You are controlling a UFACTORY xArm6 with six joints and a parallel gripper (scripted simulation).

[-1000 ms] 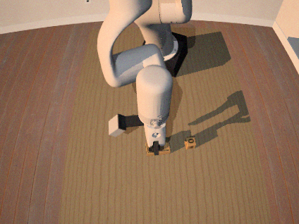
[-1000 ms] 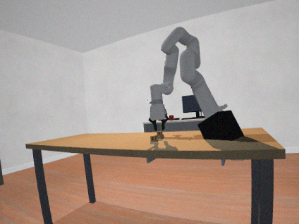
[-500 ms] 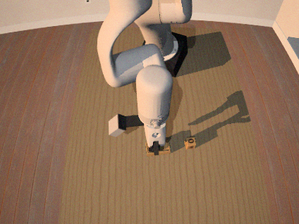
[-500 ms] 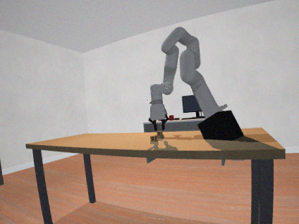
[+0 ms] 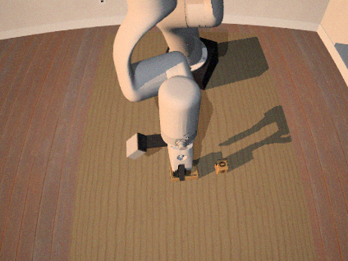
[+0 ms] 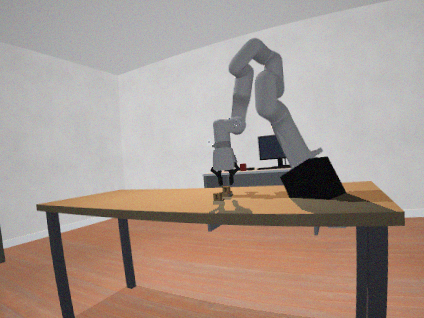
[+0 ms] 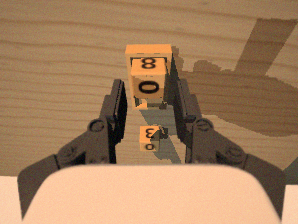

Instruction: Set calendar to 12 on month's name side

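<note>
The tray is 20 mm to the left of my hand and 60 mm below it. The rest, counted from my hand: number cube 120 mm to the left, 50 mm below.
</note>
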